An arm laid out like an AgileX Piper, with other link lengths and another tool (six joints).
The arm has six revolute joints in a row. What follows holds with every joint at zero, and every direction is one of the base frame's.
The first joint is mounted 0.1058 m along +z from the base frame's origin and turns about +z.
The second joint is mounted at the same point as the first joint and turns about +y.
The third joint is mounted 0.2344 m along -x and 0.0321 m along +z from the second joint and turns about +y.
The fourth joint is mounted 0.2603 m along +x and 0.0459 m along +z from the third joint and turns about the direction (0.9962, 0, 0.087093).
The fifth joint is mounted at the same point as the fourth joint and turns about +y.
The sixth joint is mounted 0.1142 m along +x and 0.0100 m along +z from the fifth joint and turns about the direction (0.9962, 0, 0.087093).
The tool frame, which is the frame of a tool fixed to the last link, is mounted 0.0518 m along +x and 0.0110 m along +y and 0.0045 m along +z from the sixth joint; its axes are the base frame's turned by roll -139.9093, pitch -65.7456 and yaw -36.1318 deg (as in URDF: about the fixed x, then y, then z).
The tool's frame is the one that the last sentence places.
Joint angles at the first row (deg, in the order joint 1, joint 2, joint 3, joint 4, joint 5, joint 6):
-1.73 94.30 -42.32 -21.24 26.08 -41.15
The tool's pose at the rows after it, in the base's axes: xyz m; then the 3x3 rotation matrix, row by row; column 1 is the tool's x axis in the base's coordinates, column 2 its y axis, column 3 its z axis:
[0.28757, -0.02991, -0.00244], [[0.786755, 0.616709, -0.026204], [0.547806, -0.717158, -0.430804], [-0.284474, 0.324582, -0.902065]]
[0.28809, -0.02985, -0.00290], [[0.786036, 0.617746, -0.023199], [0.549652, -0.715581, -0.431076], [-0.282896, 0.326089, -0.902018]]
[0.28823, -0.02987, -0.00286], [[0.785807, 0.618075, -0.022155], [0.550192, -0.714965, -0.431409], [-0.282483, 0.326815, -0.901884]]
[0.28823, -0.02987, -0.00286], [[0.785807, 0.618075, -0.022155], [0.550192, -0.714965, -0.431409], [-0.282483, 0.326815, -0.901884]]
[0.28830, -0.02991, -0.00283], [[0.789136, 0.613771, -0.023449], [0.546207, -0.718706, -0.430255], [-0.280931, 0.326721, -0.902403]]
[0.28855, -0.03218, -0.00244], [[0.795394, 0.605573, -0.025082], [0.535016, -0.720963, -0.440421], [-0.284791, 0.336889, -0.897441]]
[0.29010, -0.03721, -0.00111], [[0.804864, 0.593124, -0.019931], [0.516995, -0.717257, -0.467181], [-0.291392, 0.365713, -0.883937]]
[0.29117, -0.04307, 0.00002], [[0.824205, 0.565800, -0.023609], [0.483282, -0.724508, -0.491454], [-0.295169, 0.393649, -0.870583]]
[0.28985, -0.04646, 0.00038], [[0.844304, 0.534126, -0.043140], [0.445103, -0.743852, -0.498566], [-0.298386, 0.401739, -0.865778]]
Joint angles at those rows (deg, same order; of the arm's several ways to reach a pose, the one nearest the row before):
-1.73 94.87 -42.32 -21.24 26.09 -41.15
-1.73 95.00 -42.32 -21.37 25.82 -41.13
-1.73 95.00 -42.32 -21.42 25.77 -41.13
-1.73 95.00 -42.32 -21.42 25.77 -41.13
-1.73 95.00 -42.32 -21.50 25.77 -40.73
-1.73 95.01 -42.32 -23.33 25.92 -38.71
-1.67 95.01 -42.32 -27.85 26.03 -34.37
-1.67 95.09 -42.32 -32.68 26.49 -28.71
-1.67 95.11 -42.32 -34.74 27.52 -24.82

